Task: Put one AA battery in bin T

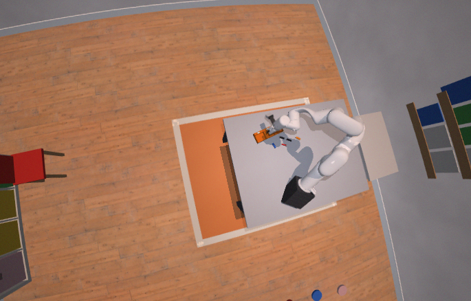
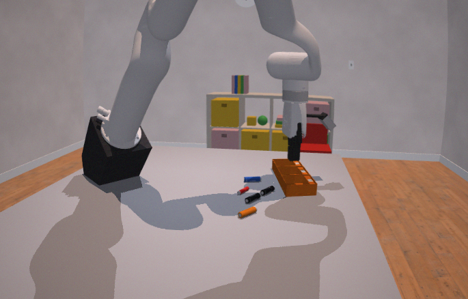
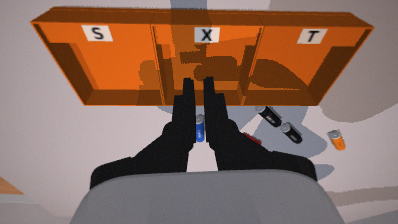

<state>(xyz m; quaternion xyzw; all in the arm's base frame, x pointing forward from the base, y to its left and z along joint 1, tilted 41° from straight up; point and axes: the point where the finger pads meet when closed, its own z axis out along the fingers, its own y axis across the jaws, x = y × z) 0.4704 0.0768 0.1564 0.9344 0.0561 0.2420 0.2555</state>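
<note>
Now: hand 120 mm past the blue AA battery, 70 mm above it and 10 mm to the right of it. Also, from my hand: orange bin tray (70 mm below, 10 mm to the right); then black battery (100 mm behind, 90 mm to the right, 70 mm below); then small red battery (160 mm behind, 80 mm to the right, 80 mm below).
</note>
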